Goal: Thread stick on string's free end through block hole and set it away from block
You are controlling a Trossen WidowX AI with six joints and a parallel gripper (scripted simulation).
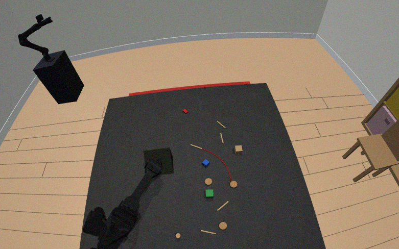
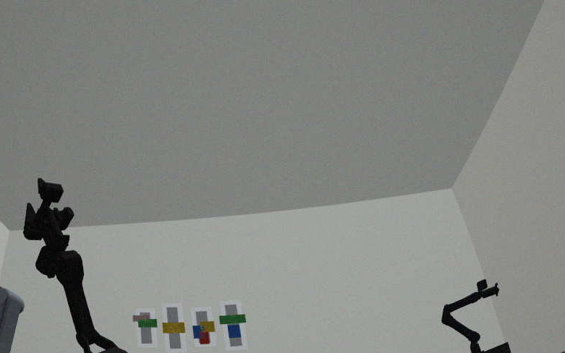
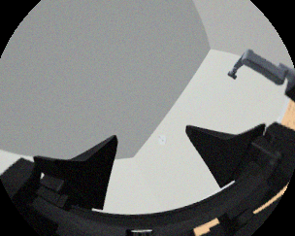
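The blue cube lies 610 mm below my gripper tip, 520 mm to the left of it and 250 mm ahead of it. From my gripper tip the other things lie so: green cube (610 mm below, 330 mm to the left, 260 mm ahead); wooden block (600 mm below, 590 mm to the left, 450 mm ahead); red piece (930 mm to the left, 620 mm below, 140 mm ahead).
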